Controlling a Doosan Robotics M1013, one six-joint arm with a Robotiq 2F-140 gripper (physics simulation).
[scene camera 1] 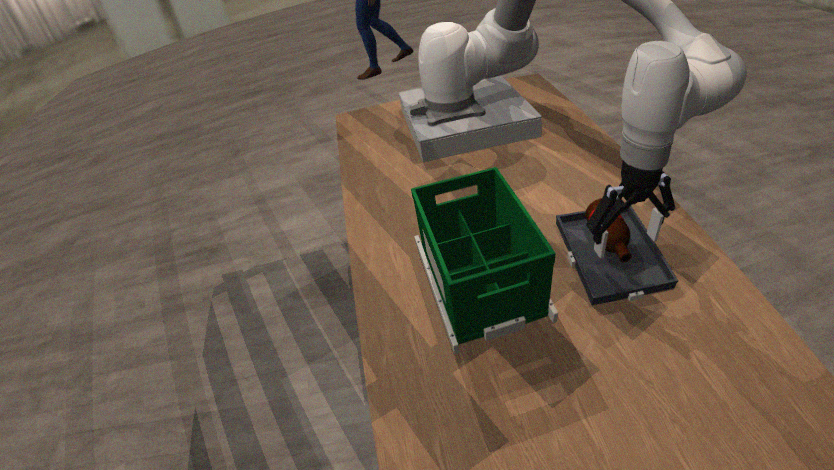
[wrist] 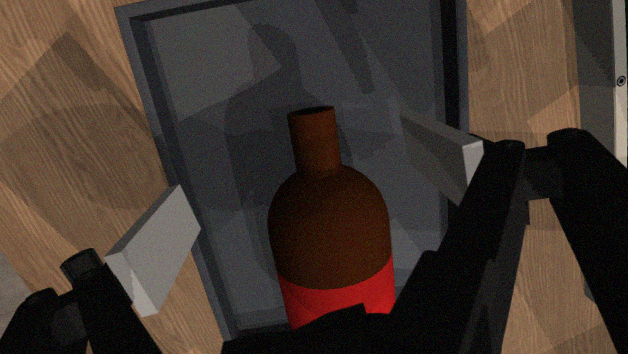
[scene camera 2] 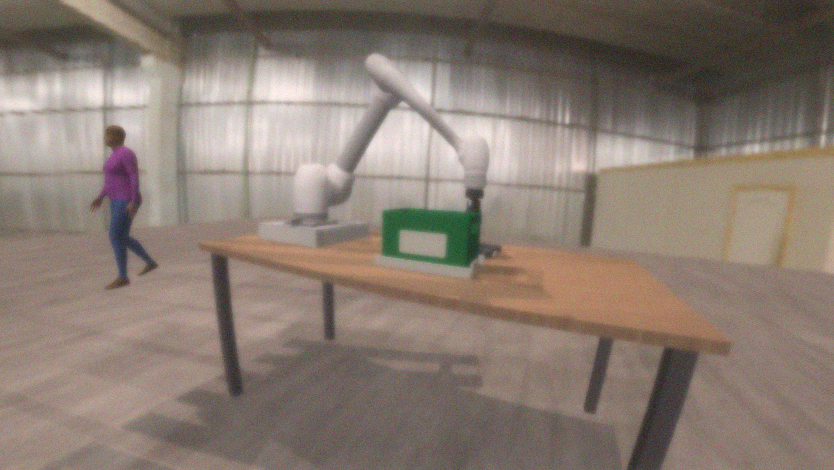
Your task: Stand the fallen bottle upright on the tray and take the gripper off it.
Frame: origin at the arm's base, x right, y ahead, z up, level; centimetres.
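Seen in the pictures: gripper, fingertip midpoint: (scene camera 1: 625, 245) (wrist: 295, 173); arm's base, origin of the base link: (scene camera 1: 450, 108) (scene camera 2: 311, 224).
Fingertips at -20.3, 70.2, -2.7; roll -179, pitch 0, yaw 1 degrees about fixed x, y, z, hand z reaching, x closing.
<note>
Offsets run from my fingertips to a thing's top centre, as dx, dy, dz. "spot": to the spot under its first point. Level surfaces: height alone.
The brown bottle @(+0.8, -4.5, +3.5) (scene camera 1: 616, 238) (wrist: 330, 225) with a red label lies on its side on the dark grey tray @(spot: -1.5, +5.7, -3.9) (scene camera 1: 641, 274) (wrist: 195, 65). Its neck points toward the front of the tray in scene camera 1 and up the picture in the wrist view. My gripper (scene camera 1: 627, 235) (wrist: 295, 173) is open, its pale finger pads wide apart on either side of the bottle, with gaps to it. The bottle's base is hidden behind the gripper in the wrist view. In scene camera 2 the crate hides the bottle and fingertips.
A green crate @(+31.4, -5.0, +13.1) (scene camera 1: 501, 303) (scene camera 2: 428, 218) with dividers stands beside the tray on the wooden table @(dz -4.4) (scene camera 1: 408, 385) (scene camera 2: 583, 291). Pale brackets edge the crate and tray. The arm's grey base block (scene camera 1: 484, 140) (scene camera 2: 318, 235) is farther back. A person (scene camera 1: 373, 35) (scene camera 2: 121, 175) is beyond the table.
</note>
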